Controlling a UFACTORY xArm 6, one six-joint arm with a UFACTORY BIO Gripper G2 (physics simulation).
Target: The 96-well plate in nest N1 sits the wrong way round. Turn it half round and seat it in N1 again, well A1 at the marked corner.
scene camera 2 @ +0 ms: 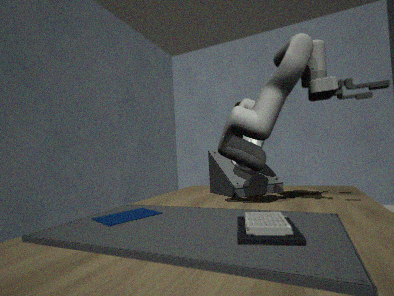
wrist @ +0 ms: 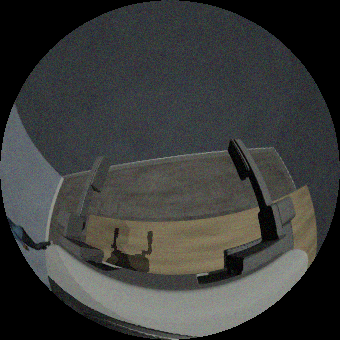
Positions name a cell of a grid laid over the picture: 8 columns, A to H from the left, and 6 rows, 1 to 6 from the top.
white 96-well plate: scene camera 2 F5; not seen in the wrist view (hidden by my gripper)
